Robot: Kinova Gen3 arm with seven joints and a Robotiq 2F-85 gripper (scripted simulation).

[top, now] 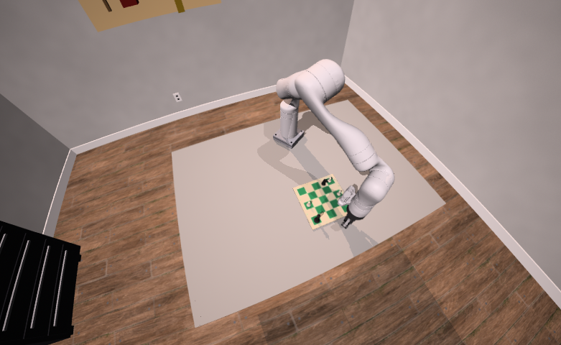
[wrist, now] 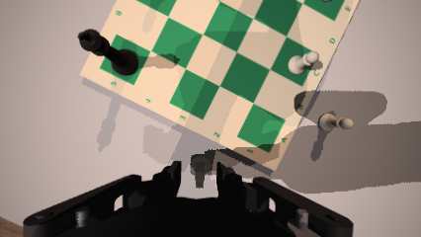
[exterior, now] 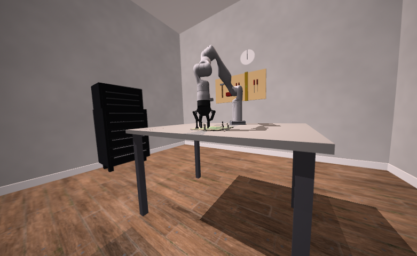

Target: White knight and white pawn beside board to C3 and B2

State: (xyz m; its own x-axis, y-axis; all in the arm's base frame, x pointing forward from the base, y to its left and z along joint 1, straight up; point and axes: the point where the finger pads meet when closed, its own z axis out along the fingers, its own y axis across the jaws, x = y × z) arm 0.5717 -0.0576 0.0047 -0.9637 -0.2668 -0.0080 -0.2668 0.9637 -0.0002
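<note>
Now: the tall cream piece 20 mm below my hand. The rest, counted from my hand: cream chessboard: 140 mm behind, 10 mm to the right, 30 mm below.
</note>
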